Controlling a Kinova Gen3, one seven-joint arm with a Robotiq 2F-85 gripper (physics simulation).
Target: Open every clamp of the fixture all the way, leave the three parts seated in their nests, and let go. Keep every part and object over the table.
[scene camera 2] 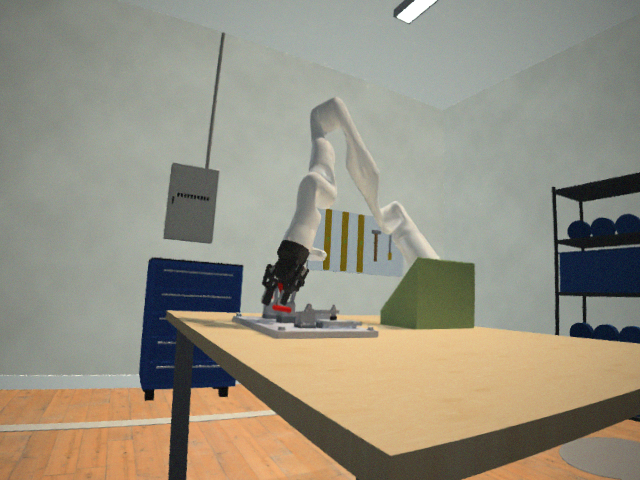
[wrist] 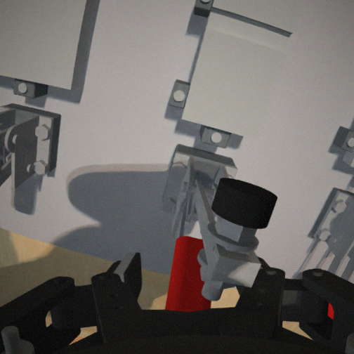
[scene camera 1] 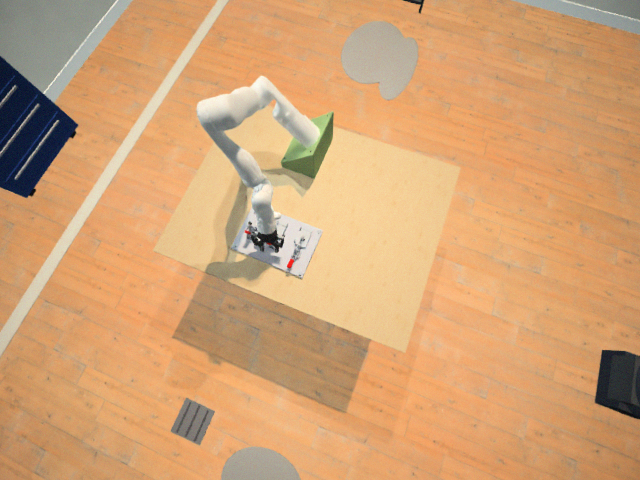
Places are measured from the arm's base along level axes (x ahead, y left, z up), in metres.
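Pixels of known places: gripper, fingertip midpoint: (scene camera 2: 272,305) (scene camera 1: 269,251); arm's base at its link origin: (scene camera 2: 431,273) (scene camera 1: 311,139).
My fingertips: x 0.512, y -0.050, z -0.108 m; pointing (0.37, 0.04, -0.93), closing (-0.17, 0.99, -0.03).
Observation:
For each thing: its middle in the pictures, then the offset to it from my fingertips. "*": a spot on its surface instead. Level surfaces: height alone.
- grey fixture plate at a spot on its surface: (scene camera 2: 330,333) (scene camera 1: 312,254) * 0.044 m back, 0.178 m left, 0.045 m down
- left clamp at a spot on its surface: (scene camera 1: 250,227) * 0.068 m back, 0.101 m right, 0.045 m up
- right clamp at the middle of its body: (scene camera 2: 306,315) (scene camera 1: 296,252) 0.028 m back, 0.110 m left, 0.014 m down
- wooden table at its surface level: 0.055 m down
The grey fixture plate (scene camera 1: 311,256) (scene camera 2: 330,333) (wrist: 125,125) lies on the table. My gripper (scene camera 1: 269,249) (scene camera 2: 276,298) (wrist: 187,267) is open, its fingers apart on either side of the middle clamp's red handle (wrist: 187,275). That clamp's arm is swung up and back, its black pad (wrist: 244,202) clear of the pale middle part (wrist: 235,75), which lies in its nest. The left clamp (scene camera 1: 251,227) (wrist: 30,150) has its arm off the left part (wrist: 40,40). The right clamp (scene camera 1: 298,248) (scene camera 2: 308,316) has its red handle low and outward and its arm over its nest; the right part is hard to make out.
The green wedge-shaped pedestal (scene camera 1: 310,157) (scene camera 2: 444,294) carries the arm base behind the fixture. The wooden table (scene camera 1: 372,232) (scene camera 2: 439,382) extends right of the fixture. A blue drawer cabinet (scene camera 1: 31,134) (scene camera 2: 193,325) stands on the floor beyond it.

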